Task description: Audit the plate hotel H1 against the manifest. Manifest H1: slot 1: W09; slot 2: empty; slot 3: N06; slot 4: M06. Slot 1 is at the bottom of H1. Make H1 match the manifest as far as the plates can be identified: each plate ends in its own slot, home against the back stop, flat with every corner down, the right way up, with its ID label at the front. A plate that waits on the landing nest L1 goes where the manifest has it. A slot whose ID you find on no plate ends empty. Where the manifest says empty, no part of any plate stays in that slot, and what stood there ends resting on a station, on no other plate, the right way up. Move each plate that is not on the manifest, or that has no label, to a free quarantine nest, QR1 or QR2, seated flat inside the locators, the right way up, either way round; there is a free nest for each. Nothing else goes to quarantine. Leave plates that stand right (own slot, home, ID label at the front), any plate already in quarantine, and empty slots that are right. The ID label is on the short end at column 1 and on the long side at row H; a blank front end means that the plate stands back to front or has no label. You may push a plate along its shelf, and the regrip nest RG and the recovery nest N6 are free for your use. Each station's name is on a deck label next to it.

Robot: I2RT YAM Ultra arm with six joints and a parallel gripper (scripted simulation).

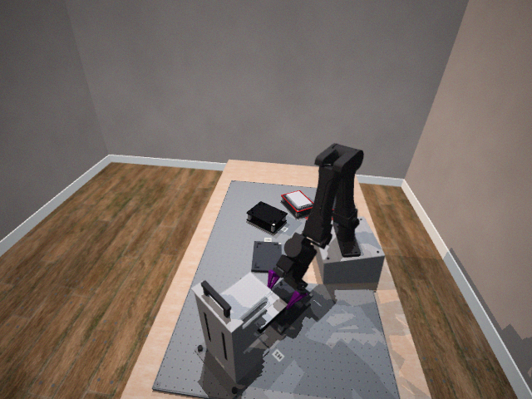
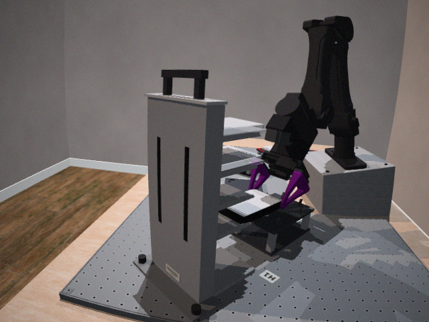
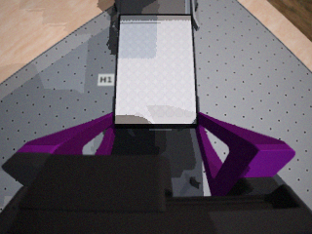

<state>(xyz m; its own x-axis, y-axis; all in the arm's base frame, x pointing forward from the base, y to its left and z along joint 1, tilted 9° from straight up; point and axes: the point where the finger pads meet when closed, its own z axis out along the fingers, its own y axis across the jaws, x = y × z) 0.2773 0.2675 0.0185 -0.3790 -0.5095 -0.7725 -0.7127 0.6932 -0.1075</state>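
Right now my hand is 40 mm to the right of the dark plate and 40 mm short of it. Round my hand: plate hotel H1: 160 mm to the left, 160 mm ahead, 50 mm above; then black raised nest: 510 mm to the right, 60 mm below, 40 mm ahead; then h1 deck label: 140 mm to the left, 100 mm below, 10 mm behind.
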